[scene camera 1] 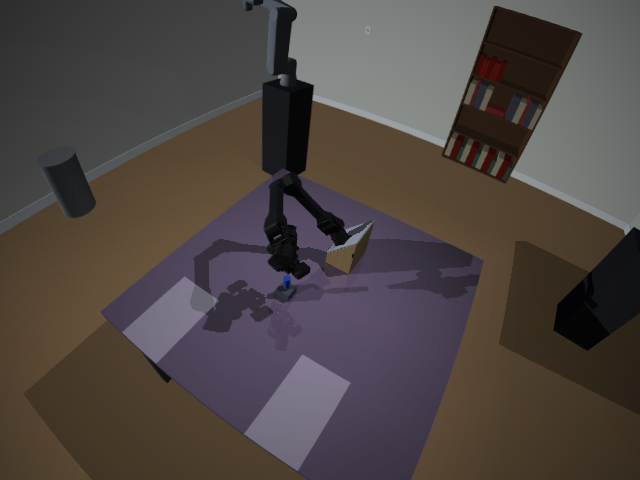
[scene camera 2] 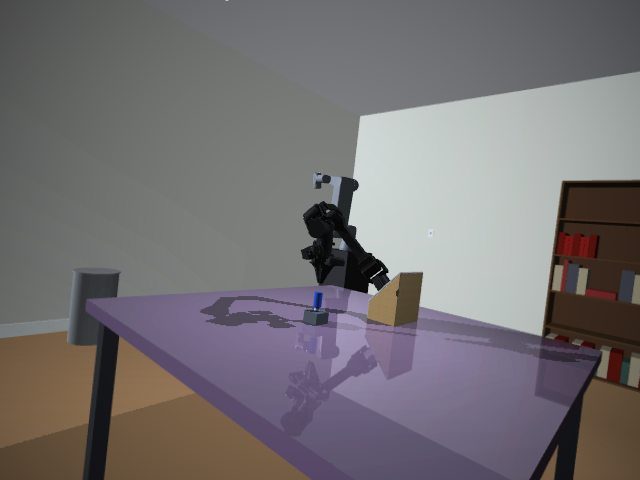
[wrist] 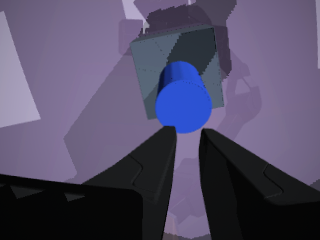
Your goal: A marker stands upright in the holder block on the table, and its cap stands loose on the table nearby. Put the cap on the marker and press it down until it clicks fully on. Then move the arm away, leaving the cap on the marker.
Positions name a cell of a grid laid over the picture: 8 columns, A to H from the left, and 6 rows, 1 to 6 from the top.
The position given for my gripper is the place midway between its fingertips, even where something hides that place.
I see my gripper (scene camera 2: D4) and a blue cap (wrist: E3).
My gripper shows as well in the wrist view (wrist: E4).
